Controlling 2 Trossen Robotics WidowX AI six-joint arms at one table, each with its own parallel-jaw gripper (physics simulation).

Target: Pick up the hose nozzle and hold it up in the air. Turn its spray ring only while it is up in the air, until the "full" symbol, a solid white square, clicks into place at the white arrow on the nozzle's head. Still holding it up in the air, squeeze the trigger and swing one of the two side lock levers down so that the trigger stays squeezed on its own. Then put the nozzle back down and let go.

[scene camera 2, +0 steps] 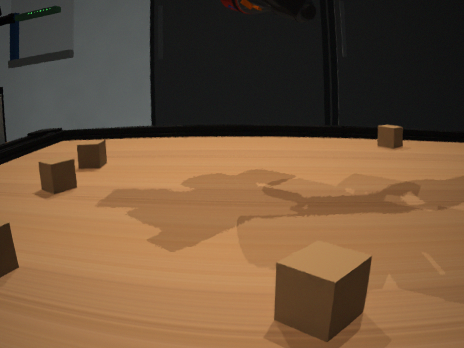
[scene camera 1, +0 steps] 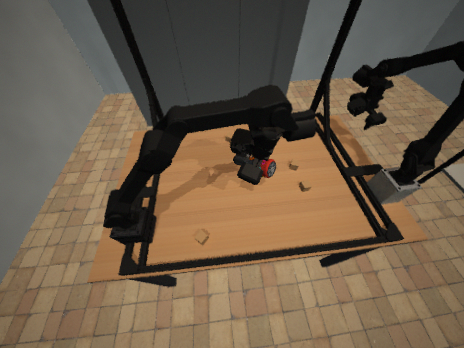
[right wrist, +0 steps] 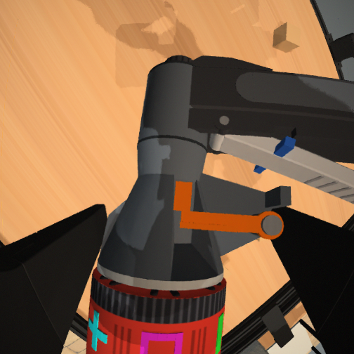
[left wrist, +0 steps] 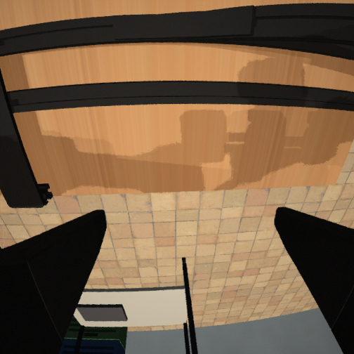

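Pixels of known places: left gripper, fingertip midpoint: (scene camera 1: 359, 122); right gripper, fingertip midpoint: (scene camera 1: 255, 162); left arm's base, origin of the base link: (scene camera 1: 401, 177); right arm's base, origin of the base link: (scene camera 1: 128, 221).
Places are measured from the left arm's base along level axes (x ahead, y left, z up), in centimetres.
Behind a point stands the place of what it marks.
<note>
The hose nozzle (scene camera 1: 269, 168) {y -2.4, x 53.2, z 13.5 cm} (scene camera 2: 295, 8) {y -13.9, x 60.0, z 7.6 cm} (right wrist: 160, 215) is up in the air above the table, partly cut off at the top edge of scene camera 2. My right gripper (scene camera 1: 250, 167) {y -8.2, x 55.9, z 9.9 cm} (right wrist: 186, 211) is shut on its grey head. In the right wrist view, the red spray ring (right wrist: 120, 330) shows a cyan cross, a magenta square outline and a green edge; no white square or white arrow shows. The orange lever (right wrist: 225, 221) lies across the head. The light grey trigger (right wrist: 300, 160) stands angled off the dark handle (right wrist: 300, 97). My left gripper (scene camera 1: 375, 120) (left wrist: 191, 217) is open and empty.
Several small wooden cubes lie on the table (scene camera 1: 250, 220) {y 3.0, x 58.2, z -11.9 cm}, one (scene camera 1: 202, 236) {y 7.4, x 76.6, z -8.5 cm} near the front left, two (scene camera 1: 293, 165) {y -18.5, x 33.7, z -8.9 cm} (scene camera 1: 304, 186) {y -6.8, x 33.2, z -8.6 cm} right of the nozzle. A large-looking cube (scene camera 2: 324, 290) {y -45.0, x 59.7, z -9.1 cm} is close to scene camera 2. The black frame (scene camera 1: 260, 255) {y 16.3, x 57.6, z -10.4 cm} borders the table.
</note>
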